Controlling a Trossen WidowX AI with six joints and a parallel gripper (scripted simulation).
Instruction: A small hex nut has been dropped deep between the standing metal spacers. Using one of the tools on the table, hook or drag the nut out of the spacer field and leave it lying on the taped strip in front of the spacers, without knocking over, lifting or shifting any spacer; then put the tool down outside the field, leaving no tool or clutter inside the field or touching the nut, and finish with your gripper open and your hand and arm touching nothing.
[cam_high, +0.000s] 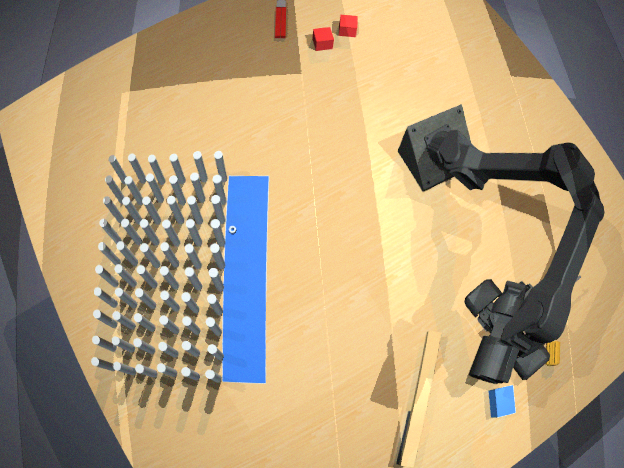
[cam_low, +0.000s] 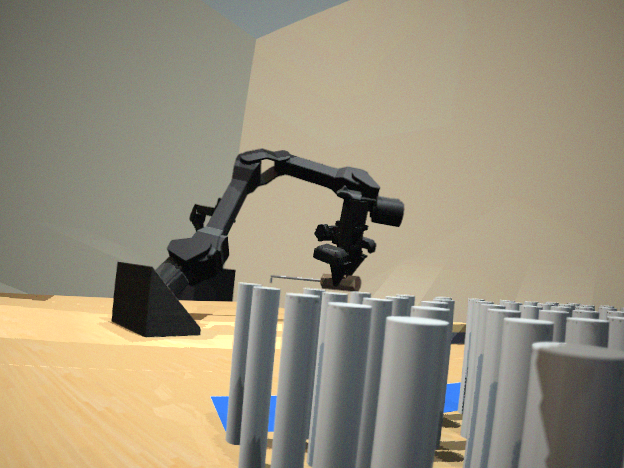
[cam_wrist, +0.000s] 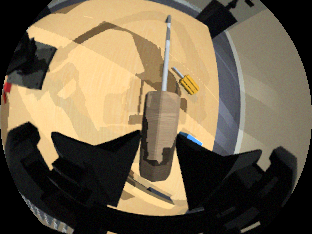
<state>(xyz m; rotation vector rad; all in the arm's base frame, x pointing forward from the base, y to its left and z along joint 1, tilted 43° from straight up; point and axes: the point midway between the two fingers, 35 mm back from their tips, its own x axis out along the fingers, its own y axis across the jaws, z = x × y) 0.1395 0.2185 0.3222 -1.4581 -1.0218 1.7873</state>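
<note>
The thin metal hook tool lies 100 mm behind my gripper tip. Round my gripper tip: blue taped strip: 320 mm ahead, 370 mm to the right, 110 mm below; blue block: 40 mm ahead, 110 mm to the left, 90 mm below; yellow-handled screwdriver: 120 mm behind, 100 mm to the left, 90 mm below.
</note>
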